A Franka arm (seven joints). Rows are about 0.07 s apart.
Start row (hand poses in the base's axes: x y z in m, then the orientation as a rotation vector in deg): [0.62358, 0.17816, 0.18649, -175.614, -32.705, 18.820]
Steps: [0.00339, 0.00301, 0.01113, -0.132, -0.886, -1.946]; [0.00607, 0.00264, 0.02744, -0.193, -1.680, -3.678]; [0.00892, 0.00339, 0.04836, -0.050, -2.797, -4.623]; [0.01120, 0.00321, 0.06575, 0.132, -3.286, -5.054]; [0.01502, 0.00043, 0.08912, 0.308, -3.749, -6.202]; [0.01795, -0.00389, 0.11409, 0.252, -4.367, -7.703]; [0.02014, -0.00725, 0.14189, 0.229, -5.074, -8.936]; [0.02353, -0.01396, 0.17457, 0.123, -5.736, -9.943]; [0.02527, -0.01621, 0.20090, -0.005, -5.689, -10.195]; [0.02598, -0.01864, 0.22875, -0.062, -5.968, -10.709]
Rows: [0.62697, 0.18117, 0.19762, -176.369, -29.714, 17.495]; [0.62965, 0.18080, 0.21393, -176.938, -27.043, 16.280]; [0.63250, 0.18155, 0.23485, -177.270, -25.603, 14.511]; [0.63478, 0.18137, 0.25224, -177.293, -24.948, 13.692]; [0.63860, 0.17859, 0.27561, -177.382, -23.177, 12.902]; [0.64153, 0.17427, 0.30058, -177.748, -20.848, 11.949]; [0.64372, 0.17091, 0.32838, -178.055, -18.936, 10.853]; [0.64711, 0.16420, 0.36106, -178.392, -17.367, 9.857]; [0.64885, 0.16195, 0.38739, -178.516, -16.965, 9.966]; [0.64956, 0.15952, 0.41524, -178.666, -16.161, 9.548]
